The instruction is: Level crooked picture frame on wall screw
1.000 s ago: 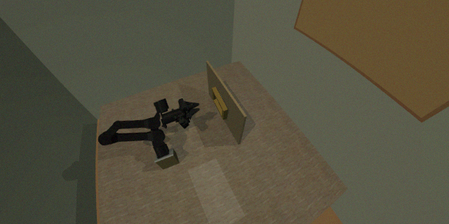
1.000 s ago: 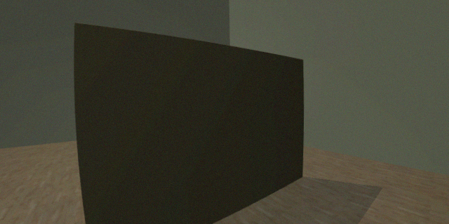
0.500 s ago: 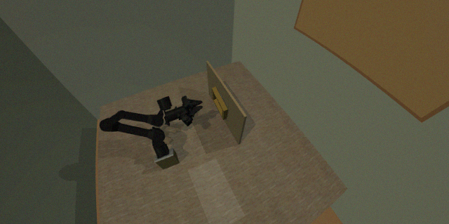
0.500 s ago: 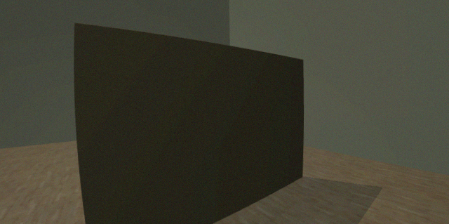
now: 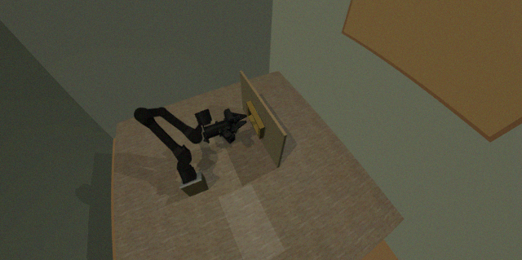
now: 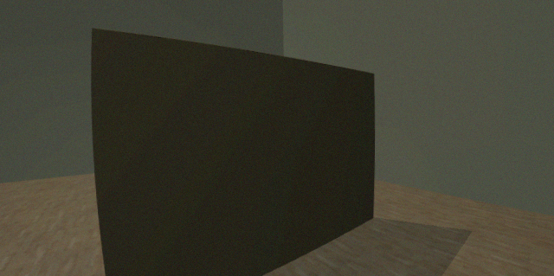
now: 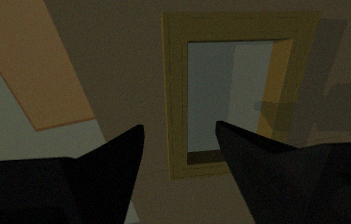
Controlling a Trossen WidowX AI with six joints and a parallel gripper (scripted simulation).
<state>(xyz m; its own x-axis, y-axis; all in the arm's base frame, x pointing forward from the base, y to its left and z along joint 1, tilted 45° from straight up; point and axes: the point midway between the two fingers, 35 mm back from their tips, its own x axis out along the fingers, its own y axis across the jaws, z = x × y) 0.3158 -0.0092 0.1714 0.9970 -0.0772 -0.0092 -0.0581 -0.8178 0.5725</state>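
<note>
Now: gripper tip 60 mm short of the yellow picture frame, 10 mm to the right of it and 50 mm above it. From my gripper tip the other things lie so: wall board 70 mm ahead, 10 mm to the left, 60 mm below.
</note>
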